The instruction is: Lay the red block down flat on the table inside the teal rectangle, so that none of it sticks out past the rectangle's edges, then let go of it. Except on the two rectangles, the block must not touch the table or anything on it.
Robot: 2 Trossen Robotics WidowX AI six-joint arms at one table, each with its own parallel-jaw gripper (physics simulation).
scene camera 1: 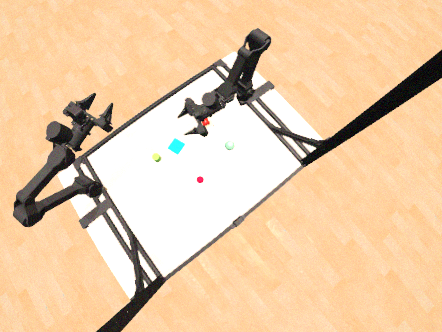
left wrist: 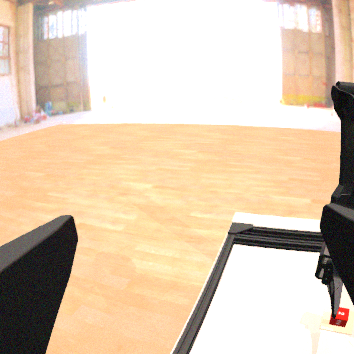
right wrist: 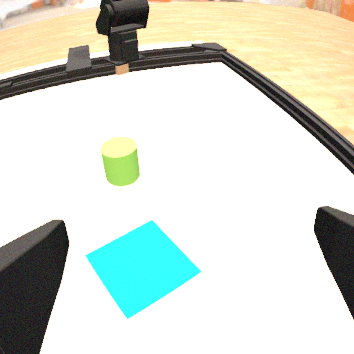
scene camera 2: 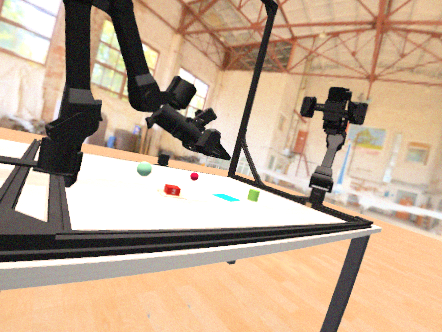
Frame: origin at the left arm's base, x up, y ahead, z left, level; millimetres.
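Seen in the pictures: left gripper, between the fingertips: (scene camera 1: 104,97) (left wrist: 202,223) (scene camera 2: 331,99); right gripper, between the fingertips: (scene camera 1: 180,126) (right wrist: 194,227) (scene camera 2: 222,157); left arm's base, origin of its link: (scene camera 1: 97,190) (right wrist: 123,58) (scene camera 2: 315,203); right arm's base, origin of its link: (scene camera 1: 243,97) (scene camera 2: 57,171).
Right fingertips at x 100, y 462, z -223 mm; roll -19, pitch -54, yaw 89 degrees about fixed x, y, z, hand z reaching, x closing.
Pixels of each thing's top centre, then the offset from my right fingertips to it. "*": a spot on its surface instead.
- red block, centre of its top: (left wrist: 340,312) (scene camera 2: 173,186) (scene camera 1: 205,121) dx -99, dy +116, dz -51 mm
- pale cream rectangle, a spot on its surface: (left wrist: 328,328) * dx -118, dy +100, dz -25 mm
- flat teal rectangle, a spot on its surface: (right wrist: 143,269) (scene camera 2: 225,197) (scene camera 1: 177,145) * dx -118, dy -62, dz +8 mm
- green cylinder, centre of its top: (right wrist: 118,146) (scene camera 2: 254,190) (scene camera 1: 155,156) dx -83, dy -170, dz +54 mm
- mint ball, centre of its top: (scene camera 2: 146,161) (scene camera 1: 229,143) dx -73, dy +63, dz -224 mm
- crimson ball, centre of its top: (scene camera 2: 195,172) (scene camera 1: 199,179) dx -87, dy -153, dz -188 mm
The red block (scene camera 1: 205,121) (scene camera 2: 172,190) (left wrist: 340,316) lies on a pale cream rectangle (left wrist: 328,328), partly hidden by the right gripper in scene camera 1. The flat teal rectangle (scene camera 1: 176,146) (scene camera 2: 226,197) (right wrist: 143,269) is bare, apart from the block. My right gripper (scene camera 1: 183,125) (scene camera 2: 230,158) (right wrist: 194,227) is open and empty, above the table and tilted downward; the teal rectangle shows between its fingers in the right wrist view. My left gripper (scene camera 1: 103,100) (scene camera 2: 333,109) (left wrist: 202,223) is open and empty, raised high and far from the block.
A green cylinder (scene camera 1: 156,157) (scene camera 2: 253,195) (right wrist: 121,162) stands near the teal rectangle. A mint ball (scene camera 1: 229,145) (scene camera 2: 144,169) and a crimson ball (scene camera 1: 200,179) (scene camera 2: 194,176) rest on the table. Black frame rails (scene camera 1: 150,106) (right wrist: 295,107) run along the table's edges.
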